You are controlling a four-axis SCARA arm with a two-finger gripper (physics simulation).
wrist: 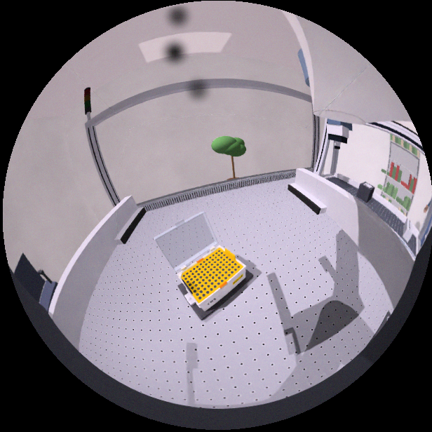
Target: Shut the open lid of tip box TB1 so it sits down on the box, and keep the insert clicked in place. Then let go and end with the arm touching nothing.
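Note:
The white tip box (226,291) sits on a dark base in the lower middle of the wrist view. Its yellow insert (212,274), full of dark holes, lies in the top of the box; whether every edge is clicked in cannot be told. The clear lid (187,240) stands open, hinged at the box's far-left long edge and leaning away from the insert. No TB1 label can be read. My gripper (213,187) is wide open, with one white, black-padded finger at each side of the view. The box and lid show between the fingers, apart from both.
The perforated deck (150,340) carries arm shadows to the right of the box and below it. A ribbed strip (220,189) edges its far side, with a green tree (228,146) beyond. Racks with red and green items (400,175) and a dark block (366,191) are at the right.

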